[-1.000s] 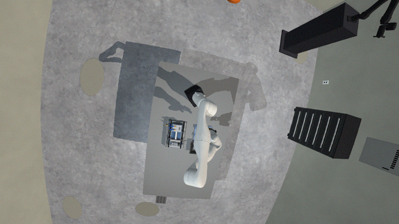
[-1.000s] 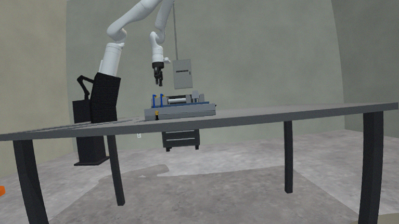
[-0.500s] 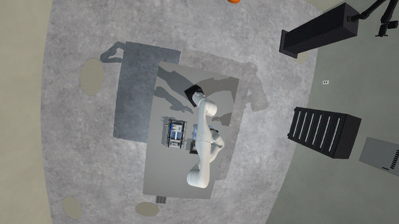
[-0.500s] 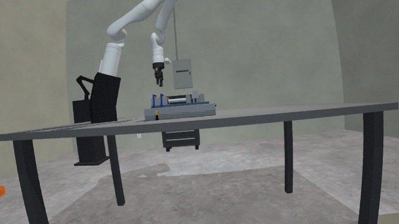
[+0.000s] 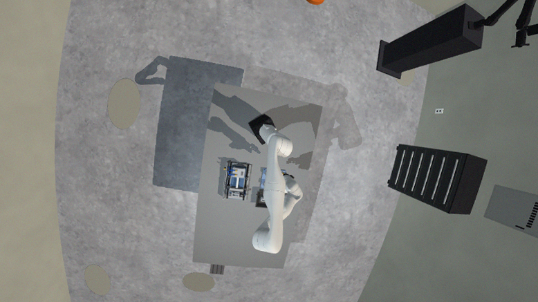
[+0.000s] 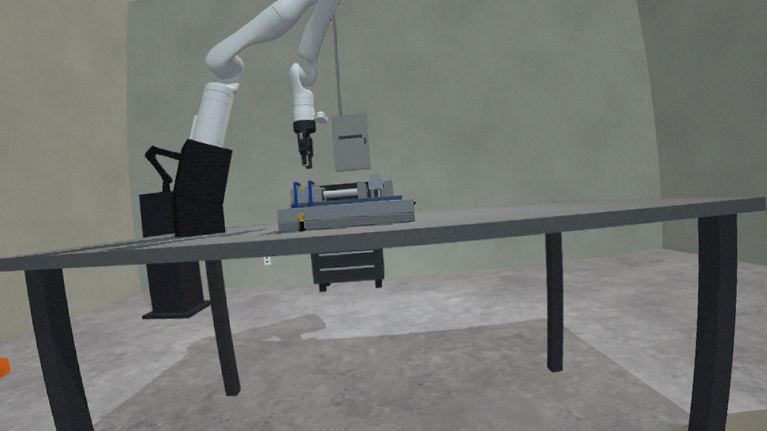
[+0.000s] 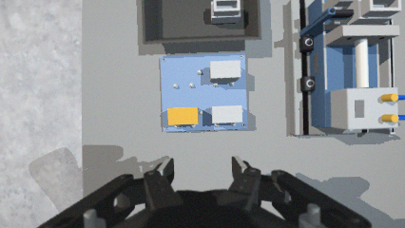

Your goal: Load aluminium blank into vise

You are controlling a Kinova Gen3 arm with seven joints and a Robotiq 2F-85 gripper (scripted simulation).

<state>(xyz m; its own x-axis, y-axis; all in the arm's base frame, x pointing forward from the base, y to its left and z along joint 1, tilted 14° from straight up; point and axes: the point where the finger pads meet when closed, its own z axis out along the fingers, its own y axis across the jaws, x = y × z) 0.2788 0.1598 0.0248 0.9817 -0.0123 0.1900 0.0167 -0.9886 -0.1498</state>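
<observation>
My hand is 17 cm above the brass blank, 5 cm short of it and 4 cm to the right of it. The rest, counted from my hand: vise (29 cm to the right, 16 cm below, 15 cm ahead); white rod (29 cm to the right, 14 cm ahead, 12 cm below).
</observation>
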